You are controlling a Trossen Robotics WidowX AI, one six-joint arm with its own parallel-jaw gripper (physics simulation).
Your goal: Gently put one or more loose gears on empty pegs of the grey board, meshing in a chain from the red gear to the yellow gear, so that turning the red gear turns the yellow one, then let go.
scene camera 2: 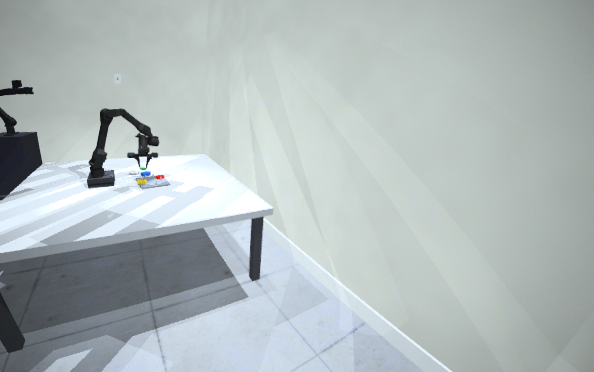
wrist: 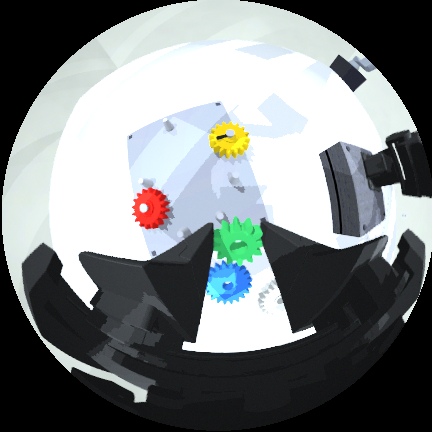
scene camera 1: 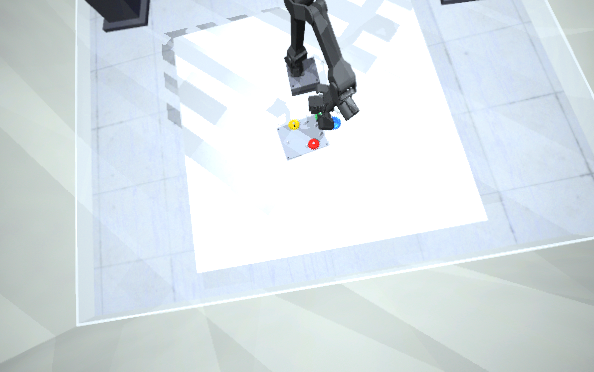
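Pixels of known places: gripper, between the fingertips: [scene camera 2: 143,168] [wrist: 236,227] [scene camera 1: 316,117]; arm's base, origin of its link: [scene camera 2: 97,175] [wrist: 371,172] [scene camera 1: 297,70].
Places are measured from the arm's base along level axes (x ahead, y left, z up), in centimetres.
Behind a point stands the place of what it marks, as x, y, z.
Observation:
My gripper [scene camera 1: 320,115] {25.6, 7.8, 1.4} [scene camera 2: 143,167] {25.6, 7.8, 1.4} [wrist: 236,227] {25.6, 7.8, 1.4} is shut on a green gear [scene camera 1: 318,117] [scene camera 2: 143,168] {25.9, 7.3, 1.6} [wrist: 246,232] {25.0, 8.1, 2.2}, held above the table near the grey board's edge. In the wrist view the gear overlaps that edge; its exact height is unclear. The grey board [scene camera 1: 300,146] {36.4, -0.6, -4.8} [scene camera 2: 156,184] [wrist: 192,160] {30.3, -0.5, -4.8} carries a yellow gear [scene camera 1: 294,124] {25.9, -2.8, -2.9} [scene camera 2: 142,182] {26.0, -5.6, -3.6} [wrist: 229,146] {25.4, -1.5, -3.3} and a red gear [scene camera 1: 313,144] {36.6, 5.6, -3.1} [scene camera 2: 160,177] [wrist: 156,210] {34.5, 6.1, -3.3}, standing apart. Several pegs are bare, including one peg [wrist: 234,177] {25.1, 2.7, -2.7} near yellow and one peg [wrist: 184,232] {31.0, 8.8, -3.2} near red. A blue gear [scene camera 1: 336,122] {26.3, 17.1, -3.9} [scene camera 2: 145,173] {26.2, 14.2, -3.9} [wrist: 219,289] {27.1, 16.7, -3.9} lies off the board.
A white gear [scene camera 2: 134,172] {18.6, 17.9, -4.0} [wrist: 265,300] {20.5, 19.5, -4.1} lies on the white table [scene camera 1: 350,200] {63.4, 20.7, -5.6} [scene camera 2: 200,200] {57.8, -34.5, -5.6} beside the blue gear, partly hidden by a finger in the wrist view. The arm's base [scene camera 1: 305,82] {6.9, 3.6, 0.2} [scene camera 2: 101,179] {3.0, -4.4, -0.9} [wrist: 352,190] {8.4, 3.9, -0.4} stands near the board's yellow-gear side.

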